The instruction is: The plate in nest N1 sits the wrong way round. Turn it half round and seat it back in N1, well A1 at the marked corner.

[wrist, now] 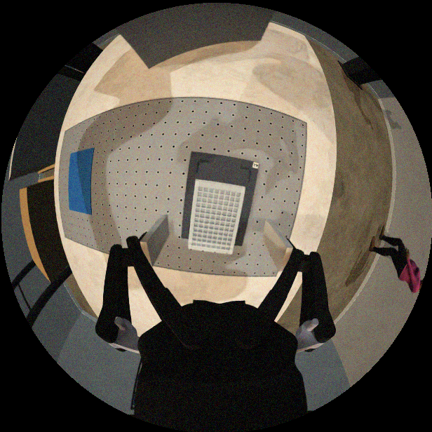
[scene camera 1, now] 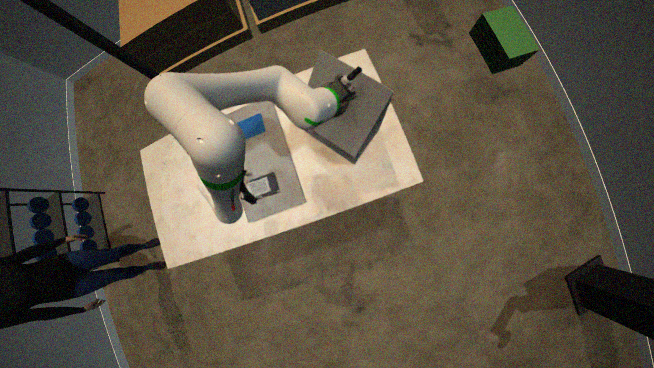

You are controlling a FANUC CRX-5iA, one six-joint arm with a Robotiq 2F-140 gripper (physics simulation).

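Note:
A pale plate (scene camera 1: 259, 186) (wrist: 216, 217) with a grid of wells facing up is over the dark nest (scene camera 1: 273, 181) (wrist: 222, 168). In the wrist view it covers the nest's lower part and reaches past its lower edge, while the nest's upper strip with corner marks shows bare. Its sides run roughly along the nest's. The A1 label (wrist: 255, 165) is at the nest's upper right corner. Whether the plate is fully seated, and where its own well A1 lies, I cannot tell. My gripper (scene camera 1: 251, 186) (wrist: 216, 227) is open, with one finger on each side of the plate, both apart from it.
The nest stands on a perforated grey board (scene camera 1: 287, 192) (wrist: 135, 175). A blue block (scene camera 1: 251, 126) (wrist: 81, 181) is at the board's far end from the nest. A large grey box (scene camera 1: 365, 110) (wrist: 200, 30) stands on the table (scene camera 1: 335, 185), beyond the board.

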